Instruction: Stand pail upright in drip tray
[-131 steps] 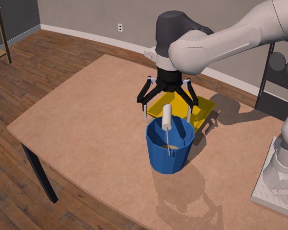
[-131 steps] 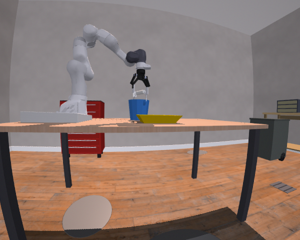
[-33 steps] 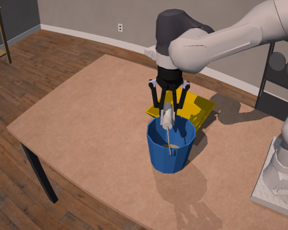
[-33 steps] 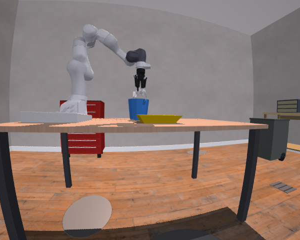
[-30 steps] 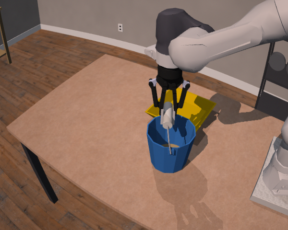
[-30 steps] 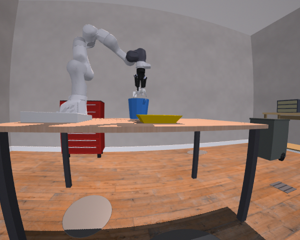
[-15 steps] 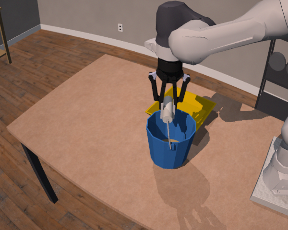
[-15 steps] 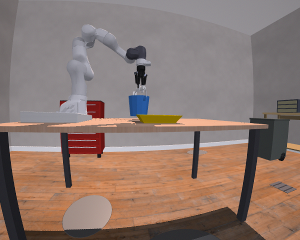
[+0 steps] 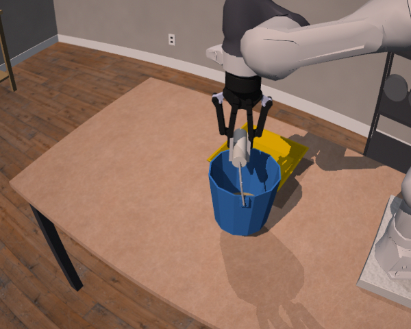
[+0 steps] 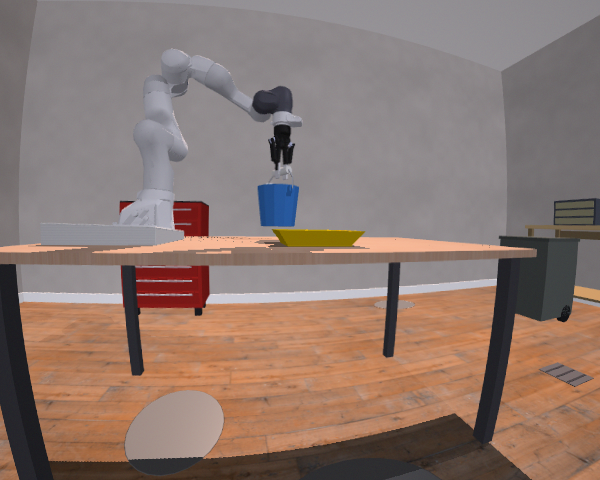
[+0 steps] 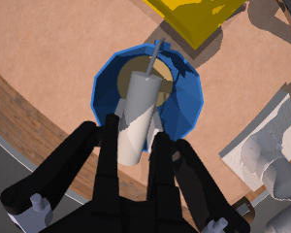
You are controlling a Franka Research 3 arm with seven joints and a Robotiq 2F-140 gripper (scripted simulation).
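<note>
Now: the blue pail 10 mm behind my hand, 10 mm to the right of it and 100 mm below it. The rest, counted from my hand: yellow drip tray (10 mm ahead, 300 mm to the right, 280 mm below); pail handle (10 mm behind, 30 mm below).
</note>
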